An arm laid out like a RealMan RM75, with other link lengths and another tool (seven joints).
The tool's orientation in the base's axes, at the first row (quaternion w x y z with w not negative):
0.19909, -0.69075, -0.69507, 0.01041
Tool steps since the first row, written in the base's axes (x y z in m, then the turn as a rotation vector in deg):
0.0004, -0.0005, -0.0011, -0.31, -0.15, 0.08
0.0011, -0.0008, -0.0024, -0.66, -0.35, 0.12
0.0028, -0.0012, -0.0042, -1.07, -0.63, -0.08
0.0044, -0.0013, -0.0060, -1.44, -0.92, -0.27
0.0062, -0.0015, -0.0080, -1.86, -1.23, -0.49
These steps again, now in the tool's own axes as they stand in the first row. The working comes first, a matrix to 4 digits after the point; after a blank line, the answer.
The tool's axes in the first row as the columns of a matrix, in the base's axes (used below as rounded here):
0.0335, 0.9561, -0.2911
0.9644, 0.0455, 0.2606
0.2624, -0.2895, -0.9205

-0.0008, 0.0007, 0.0008, -0.13, -0.33, -0.02
-0.0014, 0.0017, 0.0017, -0.33, -0.68, -0.01
-0.0022, 0.0038, 0.0027, -0.66, -1.03, 0.22
-0.0027, 0.0059, 0.0039, -1.01, -1.34, 0.43
-0.0033, 0.0082, 0.0052, -1.38, -1.69, 0.67

